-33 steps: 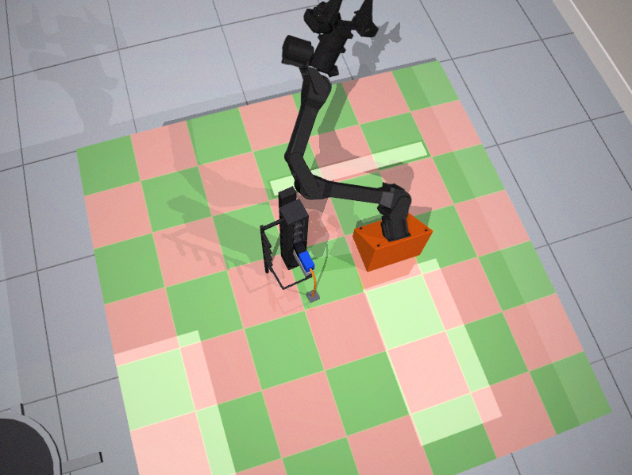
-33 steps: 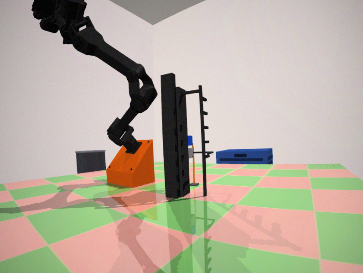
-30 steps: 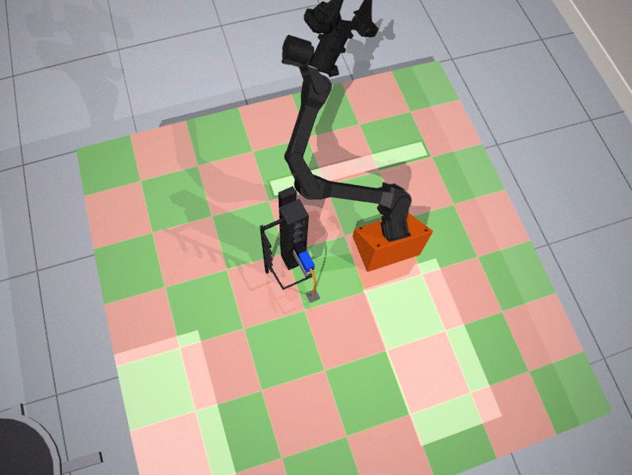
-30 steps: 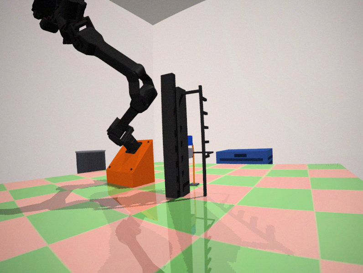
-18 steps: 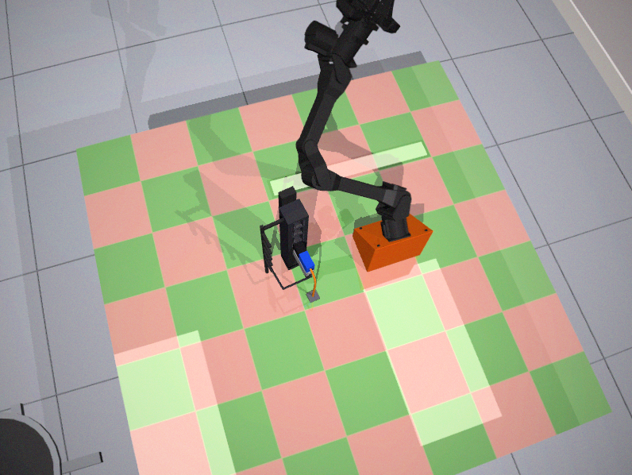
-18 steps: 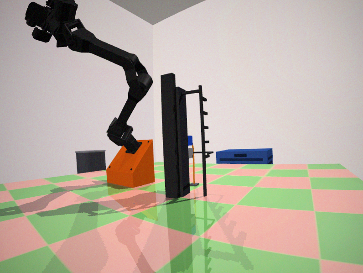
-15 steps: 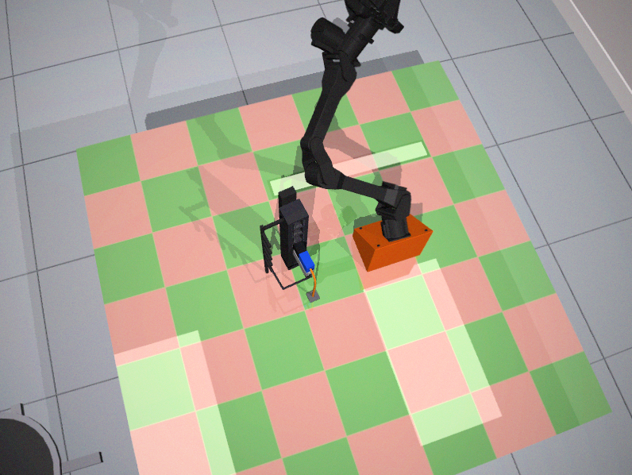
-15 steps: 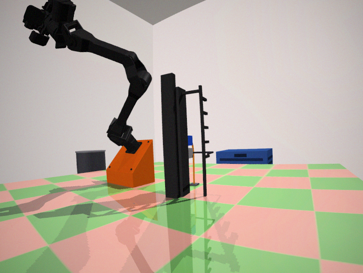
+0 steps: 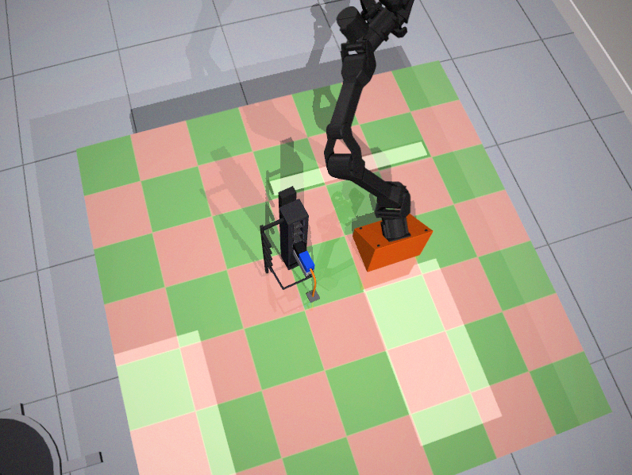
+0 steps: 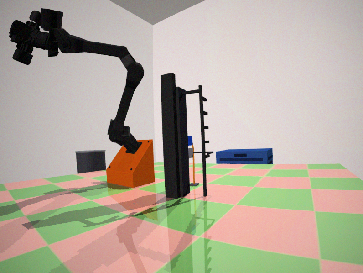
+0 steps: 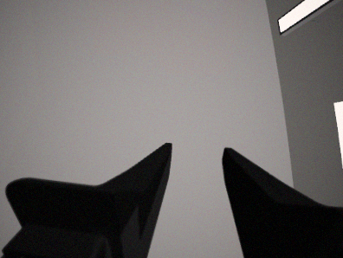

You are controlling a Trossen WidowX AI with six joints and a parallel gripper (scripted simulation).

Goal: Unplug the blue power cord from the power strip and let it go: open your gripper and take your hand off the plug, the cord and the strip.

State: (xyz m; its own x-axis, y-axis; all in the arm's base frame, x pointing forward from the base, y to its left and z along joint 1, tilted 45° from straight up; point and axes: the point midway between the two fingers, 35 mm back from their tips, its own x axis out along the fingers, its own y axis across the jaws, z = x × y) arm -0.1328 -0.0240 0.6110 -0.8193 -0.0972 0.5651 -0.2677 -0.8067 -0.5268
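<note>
The blue plug is 41 cm ahead of my gripper tip, 47 cm to the left of it and 41 cm below it.
</note>
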